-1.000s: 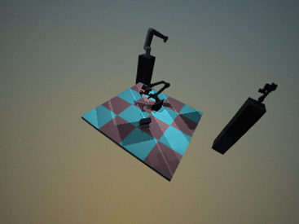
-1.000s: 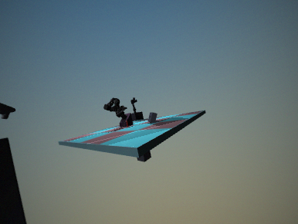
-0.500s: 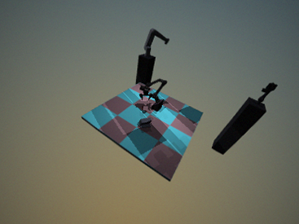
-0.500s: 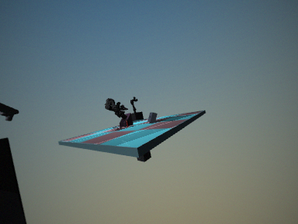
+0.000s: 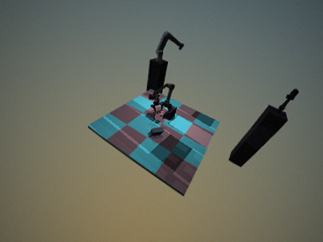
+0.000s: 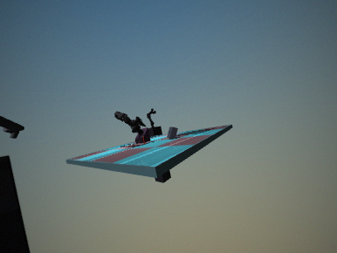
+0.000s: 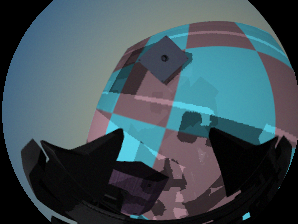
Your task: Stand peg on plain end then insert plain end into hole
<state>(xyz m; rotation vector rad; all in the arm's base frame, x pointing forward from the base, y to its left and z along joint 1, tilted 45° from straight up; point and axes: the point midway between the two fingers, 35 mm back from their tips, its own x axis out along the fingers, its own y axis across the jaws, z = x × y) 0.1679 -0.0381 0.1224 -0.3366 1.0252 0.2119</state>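
My gripper tip is now 1 cm short of the red peg, 4 cm to the left of it and 9 cm above it. From my gripper tip the other things lie so: sloped panel: 23 cm ahead, 15 cm to the left, 10 cm below.
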